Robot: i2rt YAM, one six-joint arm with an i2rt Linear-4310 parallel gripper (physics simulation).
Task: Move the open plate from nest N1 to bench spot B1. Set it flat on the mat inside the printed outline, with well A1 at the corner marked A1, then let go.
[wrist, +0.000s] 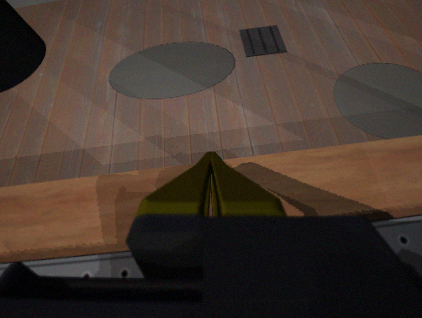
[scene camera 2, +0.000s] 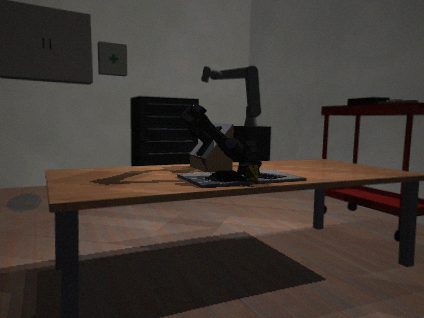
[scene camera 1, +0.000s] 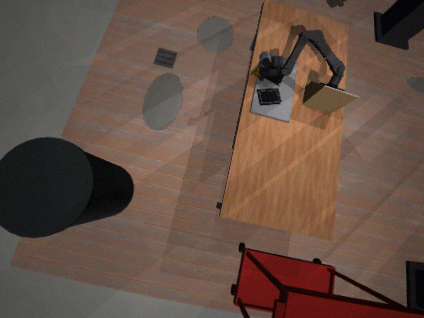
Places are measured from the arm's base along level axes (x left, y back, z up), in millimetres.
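Pixels of known places: gripper, fingertip midpoint: (wrist: 210,159) (scene camera 2: 257,182) (scene camera 1: 250,73); arm's base at its link origin: (scene camera 2: 209,141) (scene camera 1: 331,87).
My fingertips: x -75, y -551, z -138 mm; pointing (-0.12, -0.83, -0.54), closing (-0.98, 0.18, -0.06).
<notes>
For each thing: its middle in the pictures, then the offset to it from my fingertips. "*": a spot on its surface instead. Level surfaces: height alone.
- dark square outline at a spot on its surface: (scene camera 1: 269,96) * dz -3, dx +154, dy +164 mm
- low dark shape at the middle of its body: (scene camera 2: 228,173) dz +15, dx -33, dy +173 mm
- wooden table at its surface level: dz -17 mm
My gripper (scene camera 1: 255,73) (scene camera 2: 254,175) (wrist: 210,159) is shut and empty. Its yellow fingertips meet, low over the table-edge side of the grey mat (scene camera 1: 274,114) (scene camera 2: 296,178) (wrist: 395,230). A dark square outline (scene camera 1: 269,96) lies on the mat beside the gripper in scene camera 1; I cannot tell whether it is the plate, a nest or the printed spot. In scene camera 2 a low dark shape (scene camera 2: 224,176) lies on the mat left of the gripper, too dark to name. The open plate, the A1 mark and the labels N1 and B1 cannot be made out. The wrist hides part of the mat.
A beige box-like stand with a slanted panel (scene camera 1: 330,99) (scene camera 2: 214,158) is on the wooden table (scene camera 1: 285,170) (scene camera 2: 125,190) behind the mat. The table edge runs close by the fingers. A red cart (scene camera 1: 285,272) (scene camera 2: 370,109) stands off one end. Another arm (scene camera 2: 253,92) shows behind the table.
</notes>
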